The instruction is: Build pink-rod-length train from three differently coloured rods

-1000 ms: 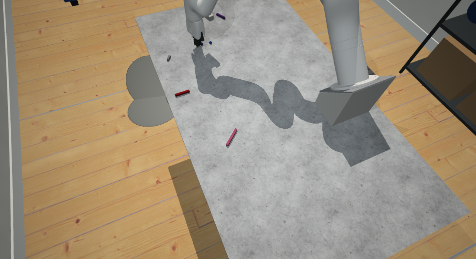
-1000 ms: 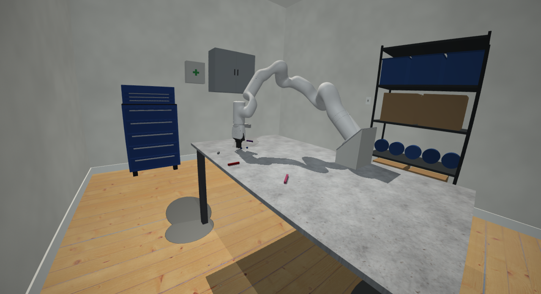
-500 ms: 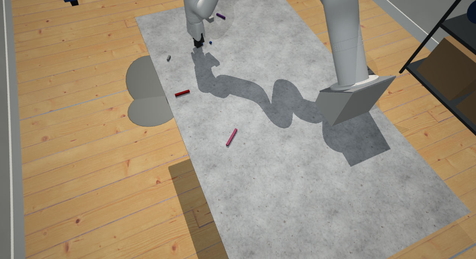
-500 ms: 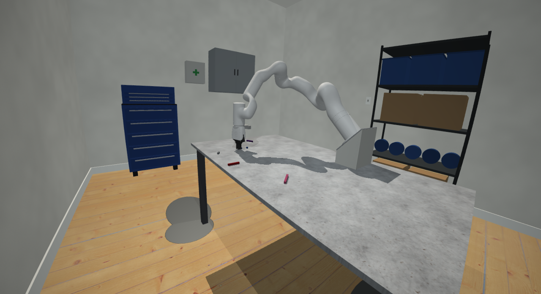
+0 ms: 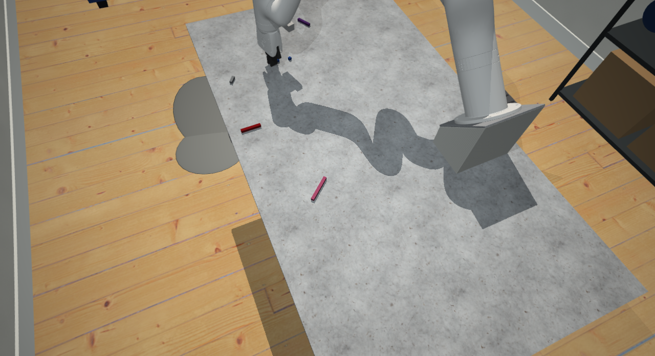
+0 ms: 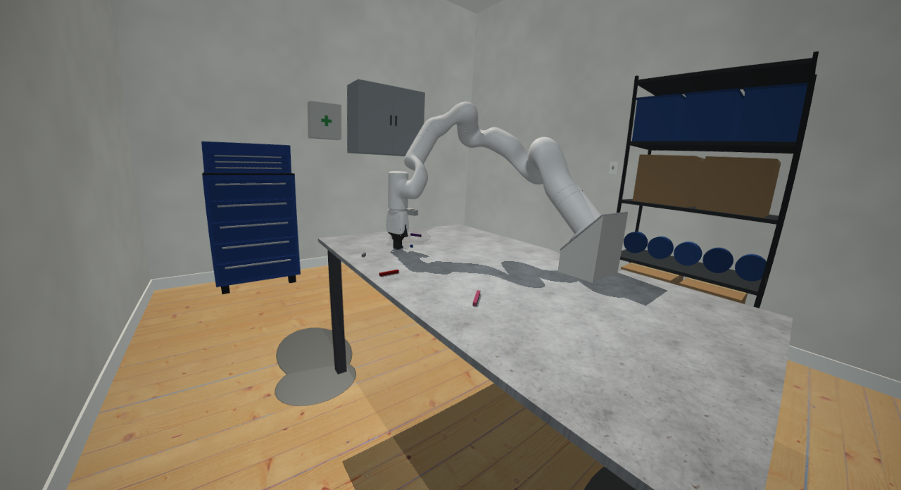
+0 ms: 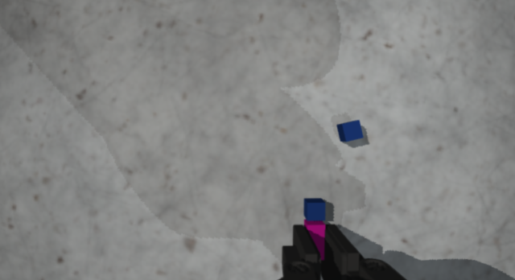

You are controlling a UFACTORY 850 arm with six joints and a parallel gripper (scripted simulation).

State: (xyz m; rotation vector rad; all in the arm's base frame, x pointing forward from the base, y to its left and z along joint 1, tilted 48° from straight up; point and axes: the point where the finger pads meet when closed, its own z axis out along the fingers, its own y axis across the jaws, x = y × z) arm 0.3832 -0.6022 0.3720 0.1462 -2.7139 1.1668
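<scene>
Now: the magenta rod 2 cm below my hand and 1 cm behind it. Also, from my hand: grey rod (17 cm ahead, 2 cm below, 1 cm to the left); then red rod (25 cm to the left, 21 cm ahead, 2 cm below); then purple rod (23 cm behind, 16 cm to the right, 2 cm below).
</scene>
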